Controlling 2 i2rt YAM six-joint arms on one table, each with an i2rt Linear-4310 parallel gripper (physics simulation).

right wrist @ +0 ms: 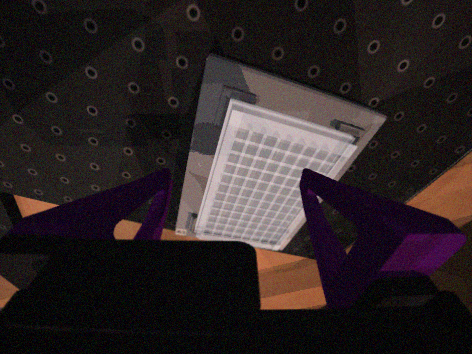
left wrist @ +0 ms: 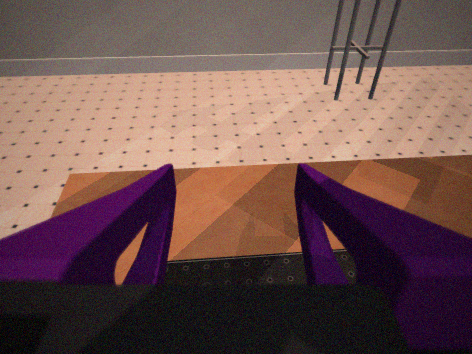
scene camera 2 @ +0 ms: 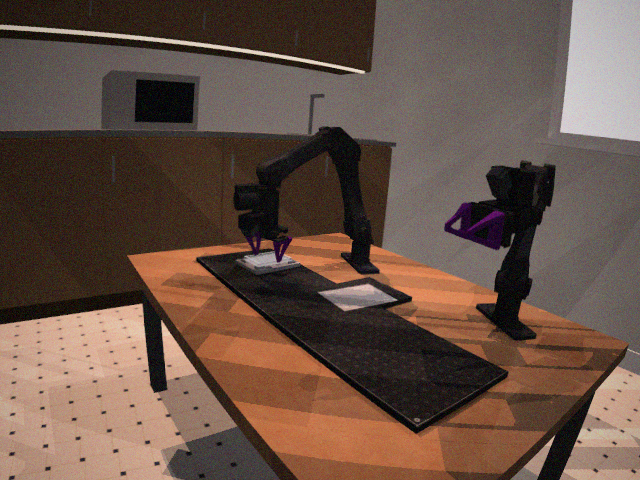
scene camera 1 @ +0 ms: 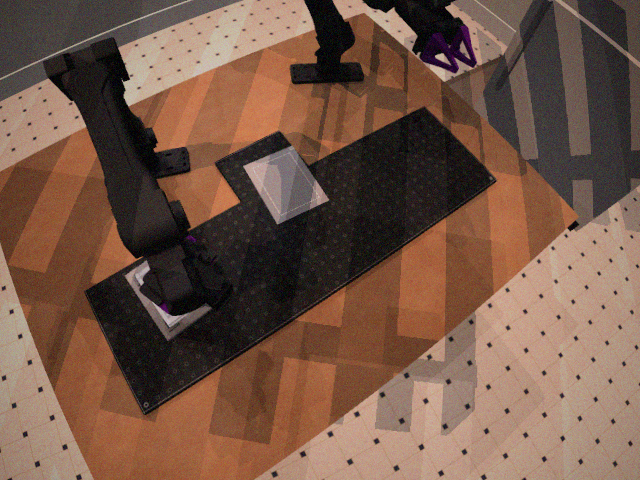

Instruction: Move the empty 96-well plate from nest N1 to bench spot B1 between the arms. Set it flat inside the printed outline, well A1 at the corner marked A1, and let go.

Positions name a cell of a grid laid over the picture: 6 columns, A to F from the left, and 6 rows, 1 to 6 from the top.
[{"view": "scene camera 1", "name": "my left gripper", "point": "E1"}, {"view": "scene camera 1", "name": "my right gripper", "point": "B4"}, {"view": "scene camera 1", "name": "grey nest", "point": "B4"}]
